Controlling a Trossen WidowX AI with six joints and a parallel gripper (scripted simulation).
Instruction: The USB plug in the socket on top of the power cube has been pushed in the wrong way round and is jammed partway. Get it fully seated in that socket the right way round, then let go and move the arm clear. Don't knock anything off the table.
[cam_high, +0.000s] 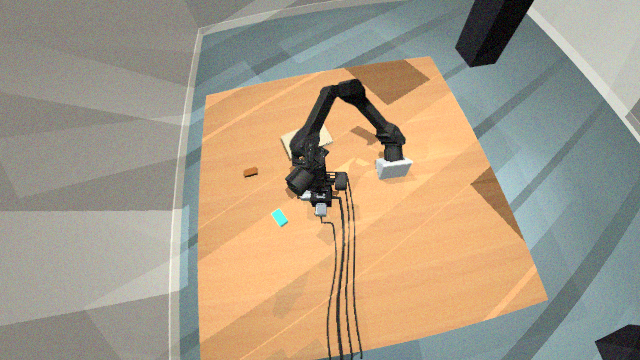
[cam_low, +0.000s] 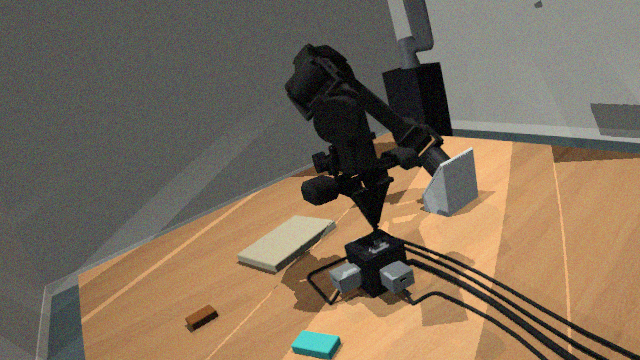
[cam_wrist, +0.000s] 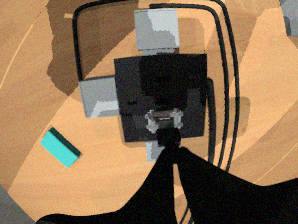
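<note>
Now: gripper tip 50 mm above the USB socket. Round my gripper tip: cream slab: 310 mm to the right, 110 mm below; brown block: 270 mm ahead, 210 mm to the right, 120 mm below; teal block: 180 mm ahead, 20 mm to the left, 110 mm below.
</note>
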